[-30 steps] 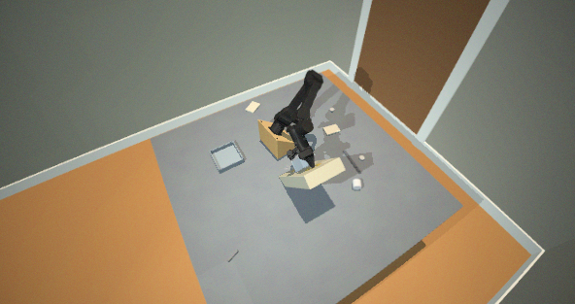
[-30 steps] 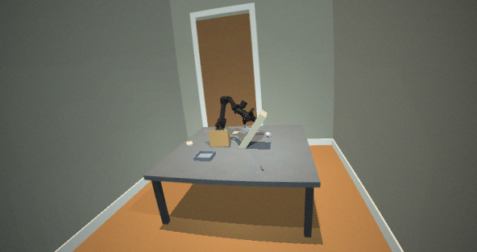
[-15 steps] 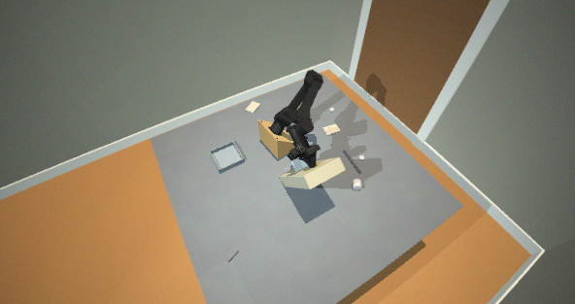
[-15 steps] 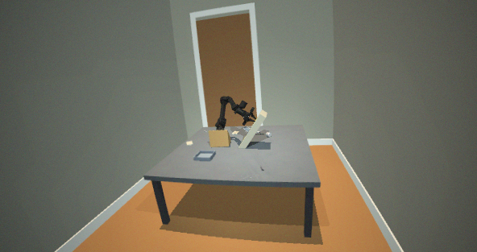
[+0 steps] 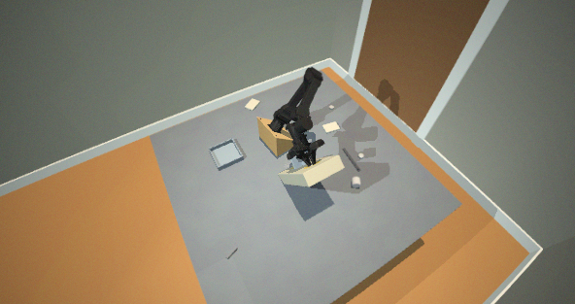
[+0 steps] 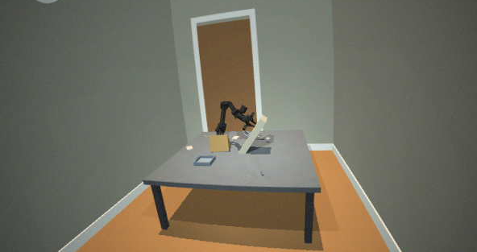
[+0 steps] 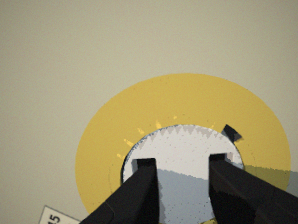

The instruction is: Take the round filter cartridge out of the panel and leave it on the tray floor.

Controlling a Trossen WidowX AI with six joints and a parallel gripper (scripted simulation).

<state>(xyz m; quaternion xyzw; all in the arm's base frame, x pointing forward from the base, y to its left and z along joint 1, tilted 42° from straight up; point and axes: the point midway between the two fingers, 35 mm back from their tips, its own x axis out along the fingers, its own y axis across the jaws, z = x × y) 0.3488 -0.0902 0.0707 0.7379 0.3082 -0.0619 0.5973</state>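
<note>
The filter cartridge is 1 cm ahead of my gripper tip and 1 cm below it. The rest, counted from my gripper tip: blue-grey tray (45 cm behind, 26 cm to the right, 23 cm below); then cream service panel (4 cm behind, 8 cm below).
</note>
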